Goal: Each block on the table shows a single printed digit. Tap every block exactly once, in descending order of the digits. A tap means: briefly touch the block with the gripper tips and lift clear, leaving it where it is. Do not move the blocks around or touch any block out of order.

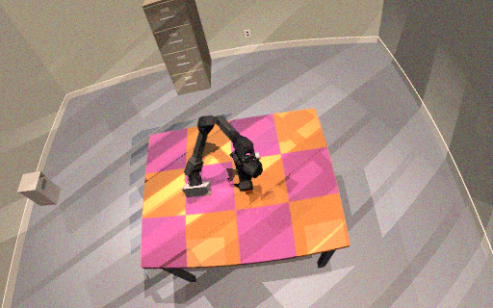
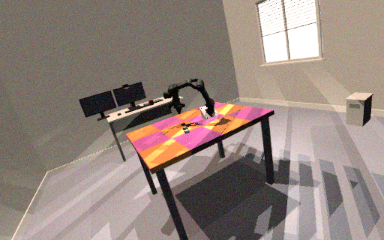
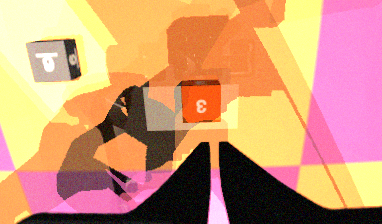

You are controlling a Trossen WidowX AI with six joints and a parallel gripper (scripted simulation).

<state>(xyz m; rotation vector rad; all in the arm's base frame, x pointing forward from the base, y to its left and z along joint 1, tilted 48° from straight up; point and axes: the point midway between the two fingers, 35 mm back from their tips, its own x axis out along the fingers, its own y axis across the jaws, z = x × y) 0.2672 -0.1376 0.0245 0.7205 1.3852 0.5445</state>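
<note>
My gripper tip is now 1 cm past the orange block and 10 cm above it. From my gripper tip the other things lie so: black block: 4 cm ahead, 12 cm to the left, 10 cm below.
</note>
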